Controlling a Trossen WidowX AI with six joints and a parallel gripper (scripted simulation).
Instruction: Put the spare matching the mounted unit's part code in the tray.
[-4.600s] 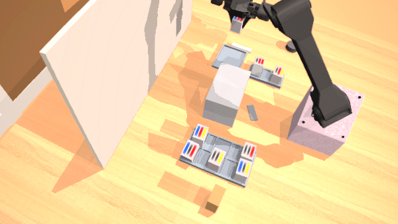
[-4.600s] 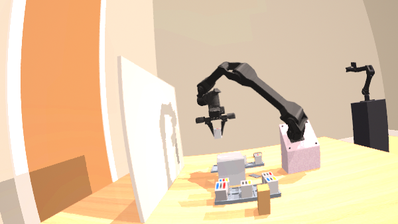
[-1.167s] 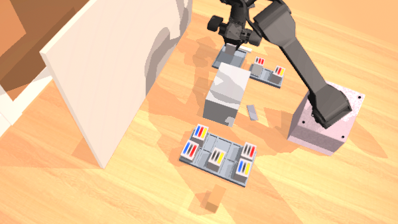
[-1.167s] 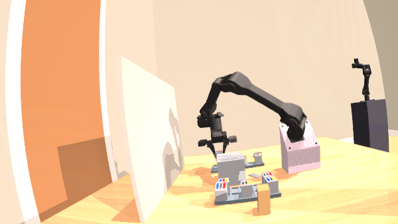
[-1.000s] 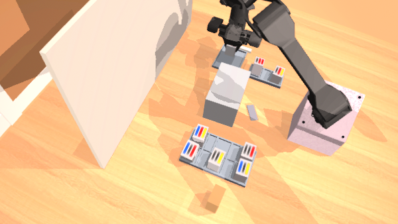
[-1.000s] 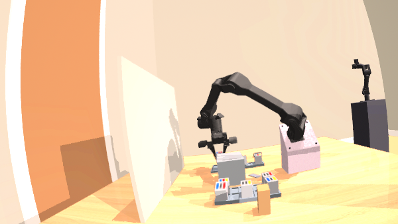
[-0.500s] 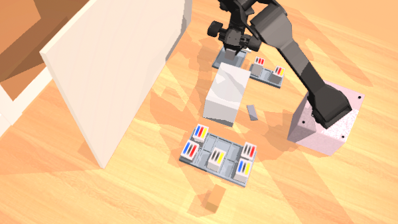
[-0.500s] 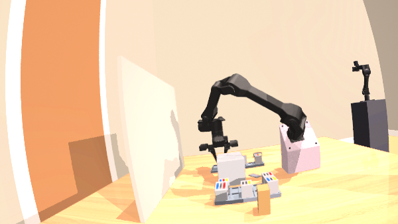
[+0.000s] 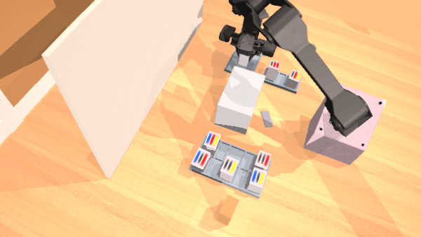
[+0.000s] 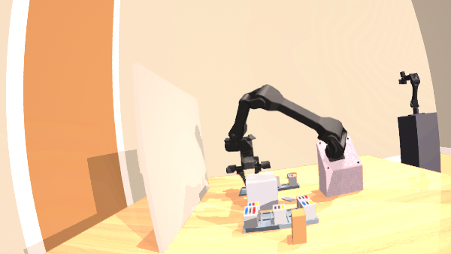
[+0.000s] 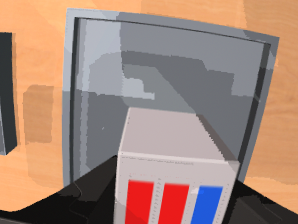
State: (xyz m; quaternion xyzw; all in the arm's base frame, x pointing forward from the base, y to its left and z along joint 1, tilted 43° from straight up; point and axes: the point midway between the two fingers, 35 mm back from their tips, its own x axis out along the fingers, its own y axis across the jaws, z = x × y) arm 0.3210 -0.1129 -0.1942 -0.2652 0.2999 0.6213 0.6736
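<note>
Right now the grey tray is 2 cm below my gripper tip. From my gripper tip the other things lie so: white mounted unit: 21 cm to the left, 3 cm behind, 3 cm above; small rack: 14 cm behind, 3 cm to the left, 2 cm below; black puck: 22 cm behind, 17 cm to the right, 1 cm below.
</note>
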